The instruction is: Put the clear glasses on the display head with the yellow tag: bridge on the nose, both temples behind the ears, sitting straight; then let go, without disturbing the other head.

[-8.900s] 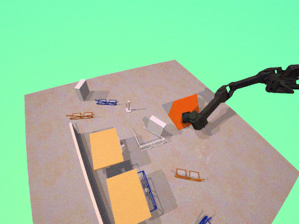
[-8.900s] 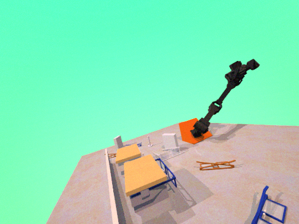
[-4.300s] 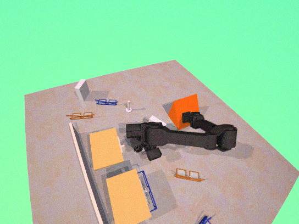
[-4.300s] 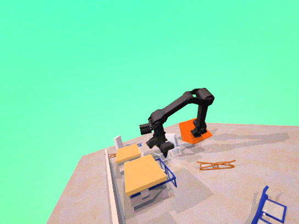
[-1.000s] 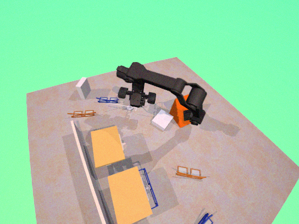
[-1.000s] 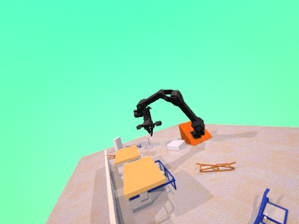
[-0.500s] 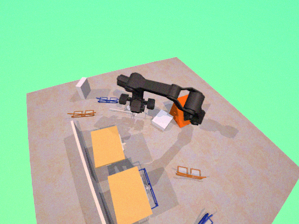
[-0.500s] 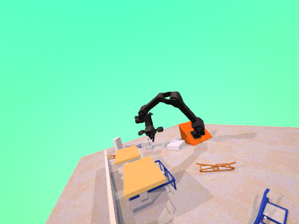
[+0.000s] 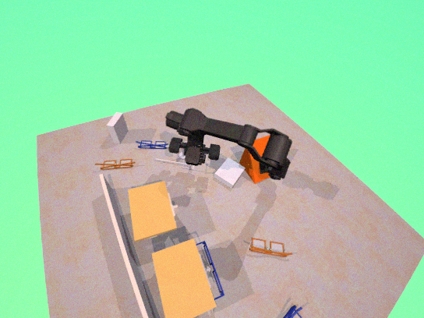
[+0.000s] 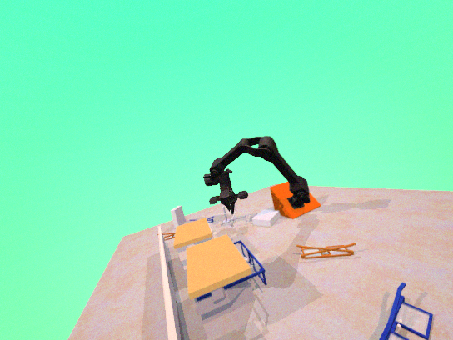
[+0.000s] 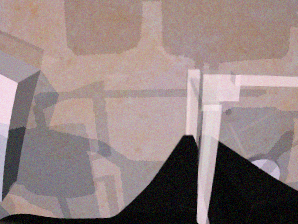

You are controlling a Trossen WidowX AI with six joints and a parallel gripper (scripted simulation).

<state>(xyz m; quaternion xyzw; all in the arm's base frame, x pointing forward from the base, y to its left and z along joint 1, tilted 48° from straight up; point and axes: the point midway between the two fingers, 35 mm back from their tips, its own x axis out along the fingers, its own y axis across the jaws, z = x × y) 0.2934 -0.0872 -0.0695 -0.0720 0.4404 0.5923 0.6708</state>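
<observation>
Now: gripper tip 20 mm short of the white peg, 90 mm to the left of it and 40 mm above it. Round my gripper tip: long white rail (300 mm ahead, 280 mm to the left).
</observation>
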